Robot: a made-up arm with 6 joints.
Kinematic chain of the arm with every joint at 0, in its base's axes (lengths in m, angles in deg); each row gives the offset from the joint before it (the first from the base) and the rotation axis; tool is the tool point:
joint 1: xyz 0 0 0.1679 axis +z
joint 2: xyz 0 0 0 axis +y
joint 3: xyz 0 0 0.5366 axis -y
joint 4: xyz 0 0 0 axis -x
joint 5: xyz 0.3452 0 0 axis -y
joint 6: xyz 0 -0.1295 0 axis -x
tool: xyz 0 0 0
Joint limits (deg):
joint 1: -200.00..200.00
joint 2: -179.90..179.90
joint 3: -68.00..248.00
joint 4: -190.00..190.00
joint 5: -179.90..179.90
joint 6: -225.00..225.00
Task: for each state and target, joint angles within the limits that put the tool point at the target. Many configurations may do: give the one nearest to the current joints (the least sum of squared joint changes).
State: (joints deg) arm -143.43 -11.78 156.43 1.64 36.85 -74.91
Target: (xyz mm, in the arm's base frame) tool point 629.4 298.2 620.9
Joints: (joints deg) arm -165.29 -39.48 136.61 -6.76 36.85 -74.91
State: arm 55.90 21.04 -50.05 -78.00 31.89 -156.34
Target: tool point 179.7 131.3 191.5
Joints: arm 44.47 52.12 -51.52 -75.60 31.89 -156.34
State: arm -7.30 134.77 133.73 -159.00 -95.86 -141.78
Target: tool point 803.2 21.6 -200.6
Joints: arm -6.55 122.09 118.70 -150.79 -95.86 -141.78
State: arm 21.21 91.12 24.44 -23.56 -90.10 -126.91
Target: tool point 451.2 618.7 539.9
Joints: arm 63.36 49.78 59.00 -13.45 -90.10 -126.91
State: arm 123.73 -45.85 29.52 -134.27 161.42 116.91
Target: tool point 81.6 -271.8 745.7
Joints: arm 124.32 -59.27 14.28 -131.51 161.42 116.91
